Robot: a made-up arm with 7 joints.
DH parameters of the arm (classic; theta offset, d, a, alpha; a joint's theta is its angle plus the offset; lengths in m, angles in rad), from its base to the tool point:
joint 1: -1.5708 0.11 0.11 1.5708
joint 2: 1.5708 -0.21 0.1 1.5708
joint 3: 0 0.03 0.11 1.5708
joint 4: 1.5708 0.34 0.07 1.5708
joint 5: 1.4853 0 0.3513 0
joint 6: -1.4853 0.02 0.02 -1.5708
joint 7: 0 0.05 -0.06 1.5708
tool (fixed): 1.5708 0.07 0 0
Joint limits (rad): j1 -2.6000..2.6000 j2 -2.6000..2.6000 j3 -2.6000..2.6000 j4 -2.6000..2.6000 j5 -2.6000..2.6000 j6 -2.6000..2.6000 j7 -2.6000..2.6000
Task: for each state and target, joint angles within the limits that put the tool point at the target. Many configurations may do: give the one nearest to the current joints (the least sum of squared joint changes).
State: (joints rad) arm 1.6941 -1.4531 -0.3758 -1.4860 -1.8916 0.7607 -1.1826
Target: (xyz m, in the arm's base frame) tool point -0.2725 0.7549 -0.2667
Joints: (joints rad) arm 2.3240 -1.9717 -0.5002 -1.0219 -1.6930 0.6692 -1.2836
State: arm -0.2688 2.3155 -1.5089 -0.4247 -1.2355 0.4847 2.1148
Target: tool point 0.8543 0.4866 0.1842
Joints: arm 0.3228 2.5105 -0.7632 -0.9447 -0.9640 0.6888 2.0520
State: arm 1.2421 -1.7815 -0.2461 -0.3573 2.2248 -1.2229 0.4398
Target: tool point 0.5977 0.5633 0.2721
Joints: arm 1.3471 -1.8814 -0.0747 -0.0097 1.4579 -1.2183 0.4517
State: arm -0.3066 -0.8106 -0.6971 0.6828 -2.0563 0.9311 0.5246
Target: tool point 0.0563 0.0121 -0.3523
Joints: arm -0.1766 -1.1204 -1.3735 1.0481 -1.4602 0.9012 0.6994
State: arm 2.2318 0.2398 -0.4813 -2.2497 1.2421 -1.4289 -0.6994
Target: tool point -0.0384 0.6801 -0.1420
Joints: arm 2.2121 0.2334 -0.5284 -2.2254 1.3160 -1.4173 -0.6922
